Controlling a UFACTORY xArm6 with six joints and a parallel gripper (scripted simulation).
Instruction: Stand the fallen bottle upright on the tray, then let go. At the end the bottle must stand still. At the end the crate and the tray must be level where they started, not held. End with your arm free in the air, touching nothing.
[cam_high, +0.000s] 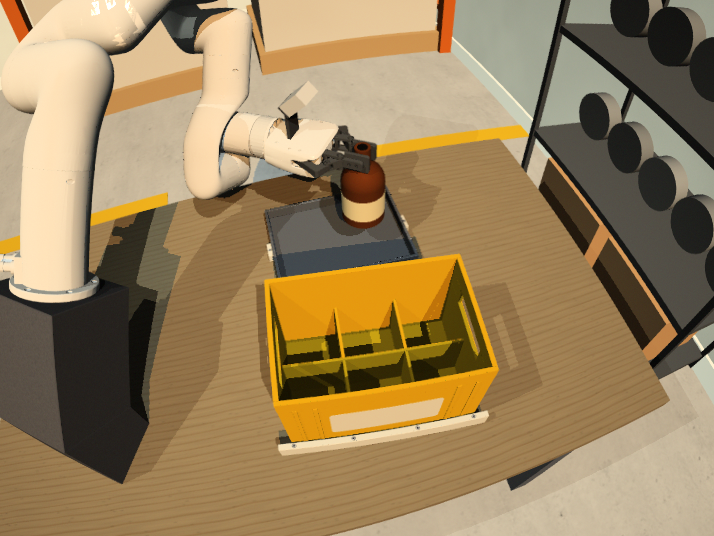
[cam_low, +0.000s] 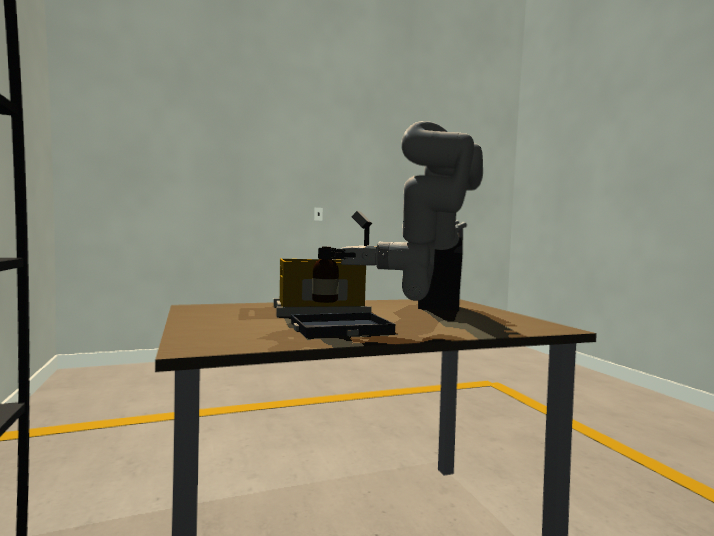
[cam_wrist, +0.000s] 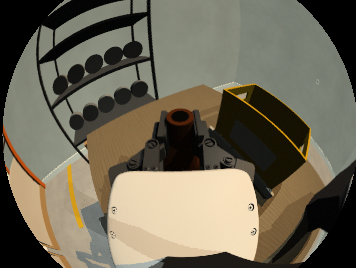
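My gripper is now 60 mm above the brown bottle. The rest, counted from my hand: dark grey tray 200 mm below, 40 mm behind, 20 mm to the left; yellow crate 280 mm to the right, 130 mm below, 50 mm behind.
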